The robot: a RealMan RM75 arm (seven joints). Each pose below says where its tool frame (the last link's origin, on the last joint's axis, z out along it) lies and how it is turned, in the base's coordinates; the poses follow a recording.
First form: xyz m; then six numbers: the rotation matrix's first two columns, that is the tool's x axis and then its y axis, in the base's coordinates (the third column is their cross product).
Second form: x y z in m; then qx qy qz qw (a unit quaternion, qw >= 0). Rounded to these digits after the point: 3 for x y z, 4 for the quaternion.
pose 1, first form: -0.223, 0.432, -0.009, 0.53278, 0.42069, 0.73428, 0.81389, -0.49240, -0.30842
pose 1, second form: -0.223, 0.432, -0.009, -0.8109, -0.3806, -0.2979, 0.3300
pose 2, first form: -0.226, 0.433, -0.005, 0.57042, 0.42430, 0.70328, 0.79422, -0.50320, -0.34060
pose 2, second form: -0.226, 0.433, -0.005, -0.8212, -0.3709, -0.2778, 0.3329
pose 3, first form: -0.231, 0.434, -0.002, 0.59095, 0.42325, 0.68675, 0.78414, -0.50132, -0.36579
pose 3, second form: -0.231, 0.434, -0.002, -0.8247, -0.3660, -0.2656, 0.3397
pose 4, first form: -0.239, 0.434, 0.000, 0.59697, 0.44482, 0.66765, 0.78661, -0.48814, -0.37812
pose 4, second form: -0.239, 0.434, 0.000, -0.8256, -0.3729, -0.2499, 0.3419
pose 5, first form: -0.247, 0.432, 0.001, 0.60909, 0.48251, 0.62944, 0.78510, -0.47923, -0.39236
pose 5, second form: -0.247, 0.432, 0.001, -0.8305, -0.3816, -0.2233, 0.3388
